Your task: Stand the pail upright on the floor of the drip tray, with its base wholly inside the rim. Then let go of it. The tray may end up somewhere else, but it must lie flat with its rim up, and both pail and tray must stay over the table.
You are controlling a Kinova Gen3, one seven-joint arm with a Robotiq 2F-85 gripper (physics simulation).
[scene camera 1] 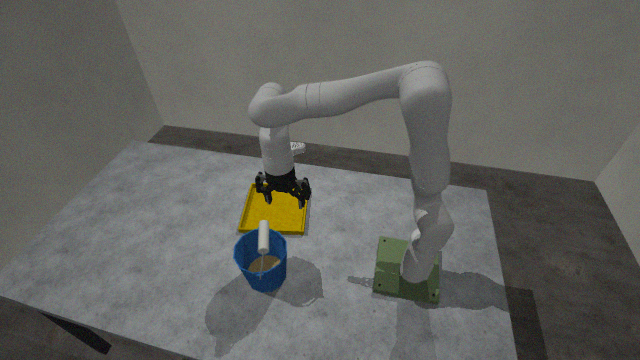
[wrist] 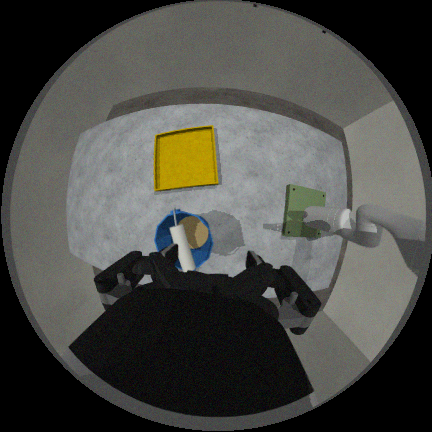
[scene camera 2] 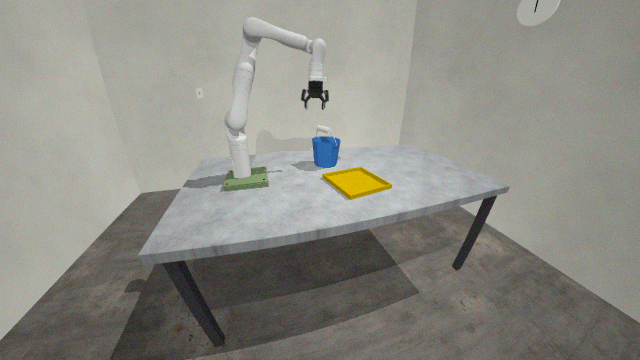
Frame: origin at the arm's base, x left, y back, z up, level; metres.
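Seen in the pictures: gripper, fingertip midpoint: [scene camera 1: 285,204] [wrist: 211,254] [scene camera 2: 314,109]; arm's base at its link origin: [scene camera 1: 412,270] [wrist: 310,215] [scene camera 2: 243,174].
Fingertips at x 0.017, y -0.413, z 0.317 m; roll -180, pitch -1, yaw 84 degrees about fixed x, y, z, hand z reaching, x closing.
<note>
Offsets run from my fingertips to a thing's top centre. Level surfaces: height alone.
A blue pail @(dx +0.036, dy -0.093, dz -0.103 m) [scene camera 1: 275,277] [scene camera 2: 326,152] [wrist: 162,240] stands upright on the table beside the tray, with something tan at its bottom. Its white handle grip @(dx +0.031, dy -0.073, dz -0.103 m) [scene camera 1: 263,236] [scene camera 2: 323,129] [wrist: 183,248] is raised above its mouth. The yellow drip tray @(dx -0.269, dy -0.125, dz -0.320 m) [scene camera 1: 280,215] [scene camera 2: 356,183] [wrist: 186,160] lies flat on the table with its rim up. My gripper [scene camera 1: 285,202] [scene camera 2: 315,106] [wrist: 211,254] is open and empty. It hangs well above the pail in the second scene view, fingers pointing down. In the wrist view one fingertip overlaps the image of the pail and handle.
The arm's green base plate [scene camera 1: 387,265] [scene camera 2: 255,181] [wrist: 297,200] is on the grey table @(dz -0.342 m) [scene camera 1: 150,240] [scene camera 2: 280,210] [wrist: 110,175], on the opposite side of the pail from the table's far end. The arm reaches high over the table from there.
</note>
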